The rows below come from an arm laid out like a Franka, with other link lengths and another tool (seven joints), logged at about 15 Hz.
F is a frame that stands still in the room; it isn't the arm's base.
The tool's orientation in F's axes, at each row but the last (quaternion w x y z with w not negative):
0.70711 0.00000 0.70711 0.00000
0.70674 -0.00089 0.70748 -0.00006
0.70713 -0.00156 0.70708 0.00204
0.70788 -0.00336 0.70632 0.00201
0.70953 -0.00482 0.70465 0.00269
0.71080 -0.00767 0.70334 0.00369
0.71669 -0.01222 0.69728 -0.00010
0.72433 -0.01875 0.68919 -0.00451
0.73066 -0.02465 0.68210 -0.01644
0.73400 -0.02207 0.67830 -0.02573
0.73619 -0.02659 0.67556 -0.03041
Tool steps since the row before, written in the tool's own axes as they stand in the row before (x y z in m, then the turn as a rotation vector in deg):
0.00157 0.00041 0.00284 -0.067 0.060 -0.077
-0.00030 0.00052 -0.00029 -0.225 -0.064 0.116
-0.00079 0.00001 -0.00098 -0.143 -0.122 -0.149
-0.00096 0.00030 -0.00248 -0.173 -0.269 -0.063
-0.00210 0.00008 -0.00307 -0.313 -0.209 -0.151
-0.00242 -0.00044 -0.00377 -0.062 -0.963 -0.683
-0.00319 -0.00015 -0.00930 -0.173 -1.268 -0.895
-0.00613 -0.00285 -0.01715 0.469 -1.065 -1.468
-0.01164 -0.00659 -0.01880 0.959 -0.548 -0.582
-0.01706 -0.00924 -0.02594 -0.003 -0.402 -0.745
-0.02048 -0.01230 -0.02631 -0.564 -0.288 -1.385
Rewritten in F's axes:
0.00284 0.00041 -0.00157 -0.077 0.060 0.067
-0.00029 0.00052 0.00030 0.116 -0.064 0.225
-0.00098 0.00000 0.00079 -0.148 -0.123 0.143
-0.00248 0.00028 0.00095 -0.061 -0.269 0.173
-0.00309 0.00005 0.00208 -0.151 -0.210 0.313
-0.00379 -0.00049 0.00238 -0.668 -0.974 0.060
-0.00938 -0.00026 0.00294 -0.878 -1.280 0.171
-0.01738 -0.00301 0.00537 -1.422 -1.110 -0.505
-0.01949 -0.00616 0.01069 -0.509 -0.610 -0.963
-0.02727 -0.00800 0.01554 -0.746 -0.399 -0.029
-0.02807 -0.01056 0.01907 -1.431 -0.239 0.464

